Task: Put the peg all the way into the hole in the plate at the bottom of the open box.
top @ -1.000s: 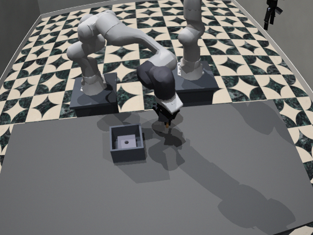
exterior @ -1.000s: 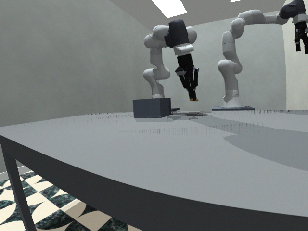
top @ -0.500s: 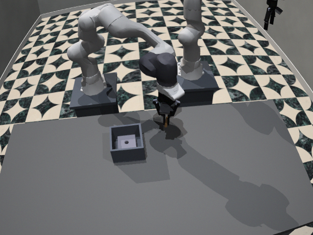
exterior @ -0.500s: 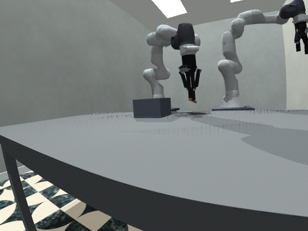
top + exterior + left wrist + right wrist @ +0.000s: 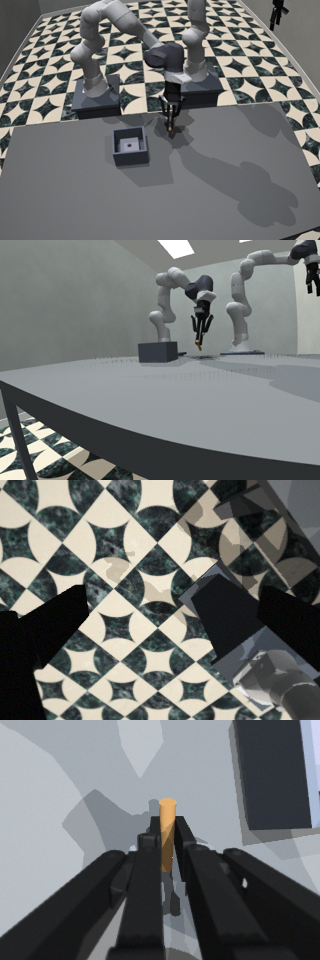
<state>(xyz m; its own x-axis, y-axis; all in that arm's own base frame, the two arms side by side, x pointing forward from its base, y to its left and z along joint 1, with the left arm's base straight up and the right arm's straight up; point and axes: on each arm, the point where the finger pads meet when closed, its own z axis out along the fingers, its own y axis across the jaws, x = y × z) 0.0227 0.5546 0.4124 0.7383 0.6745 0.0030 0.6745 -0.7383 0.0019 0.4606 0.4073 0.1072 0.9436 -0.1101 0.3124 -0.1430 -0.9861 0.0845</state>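
Note:
Right now the orange peg is 40 mm below my right hand. Round my right hand: dark blue-grey box: 60 mm ahead, 210 mm to the right, 80 mm below; then pale plate: 60 mm ahead, 210 mm to the right, 60 mm below.

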